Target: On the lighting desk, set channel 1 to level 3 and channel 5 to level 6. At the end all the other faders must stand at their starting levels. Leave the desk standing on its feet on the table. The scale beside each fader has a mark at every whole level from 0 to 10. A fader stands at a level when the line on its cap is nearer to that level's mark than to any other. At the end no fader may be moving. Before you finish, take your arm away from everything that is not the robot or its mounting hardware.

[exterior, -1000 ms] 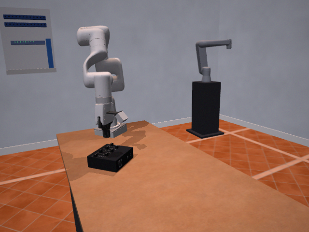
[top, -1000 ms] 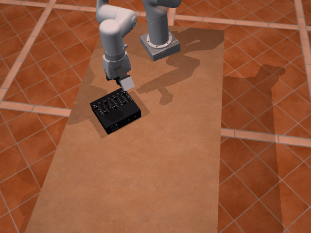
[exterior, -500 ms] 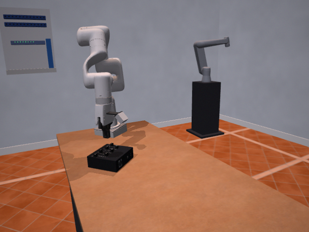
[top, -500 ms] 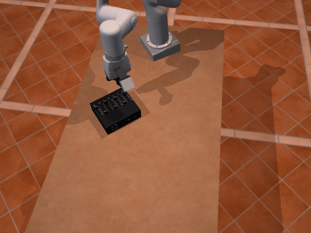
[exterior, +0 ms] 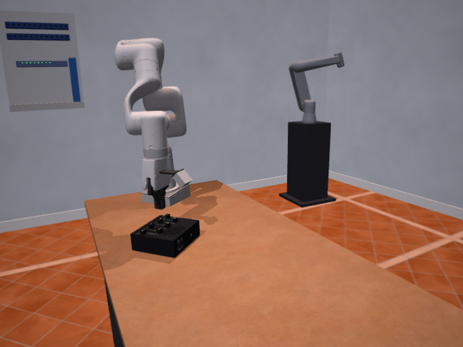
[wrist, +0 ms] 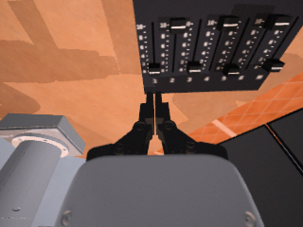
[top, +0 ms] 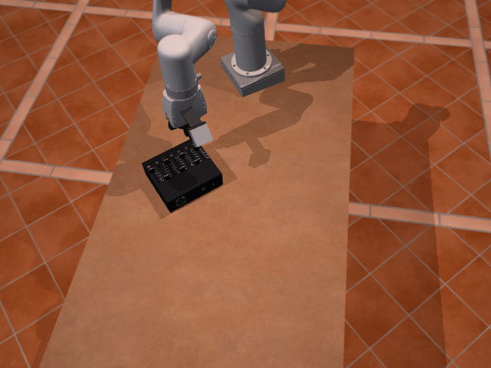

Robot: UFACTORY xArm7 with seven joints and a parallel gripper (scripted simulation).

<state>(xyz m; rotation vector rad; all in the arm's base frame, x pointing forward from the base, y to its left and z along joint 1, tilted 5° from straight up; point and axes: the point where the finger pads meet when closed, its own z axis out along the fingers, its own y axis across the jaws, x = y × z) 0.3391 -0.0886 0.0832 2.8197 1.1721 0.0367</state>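
Now: the channel 1 fader cap 4 cm below my hand, 2 cm to the left of it and 2 cm ahead of it. Round my hand: channel 2 fader cap: 6 cm ahead, 4 cm below, 3 cm to the left.
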